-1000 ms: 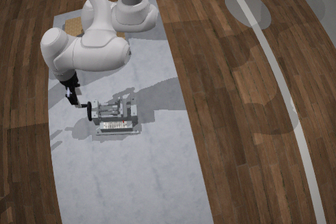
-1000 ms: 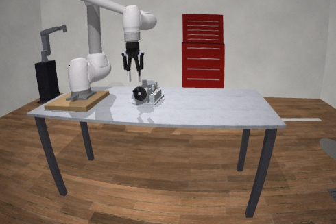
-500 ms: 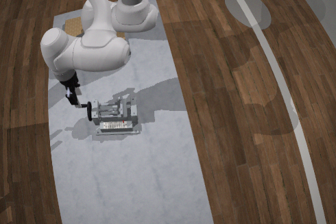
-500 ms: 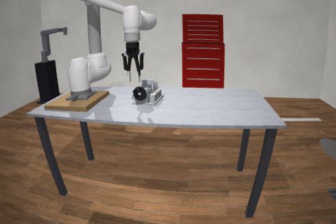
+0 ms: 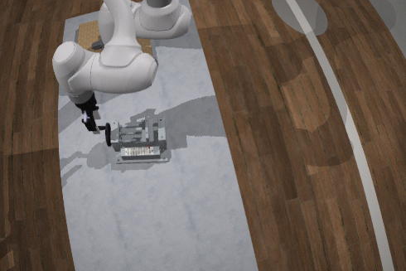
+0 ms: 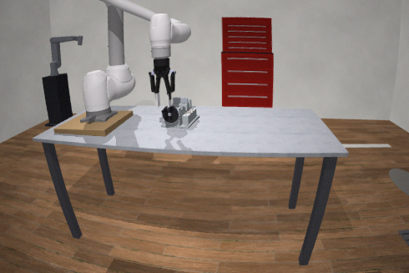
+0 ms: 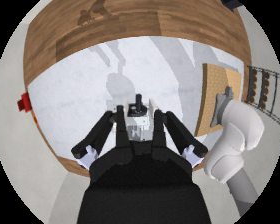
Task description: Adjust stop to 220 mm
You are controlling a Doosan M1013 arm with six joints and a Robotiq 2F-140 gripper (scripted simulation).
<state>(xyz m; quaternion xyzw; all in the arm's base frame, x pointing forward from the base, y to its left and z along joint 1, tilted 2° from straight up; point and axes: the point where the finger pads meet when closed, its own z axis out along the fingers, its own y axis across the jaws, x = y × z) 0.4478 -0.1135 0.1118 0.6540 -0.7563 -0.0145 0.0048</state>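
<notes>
The black handwheel lies 6 cm below my hand, 2 cm to the left of it and 1 cm ahead of it. The rest, counted from my hand: grey stop fixture (18 cm to the left, 6 cm below, 5 cm ahead).
</notes>
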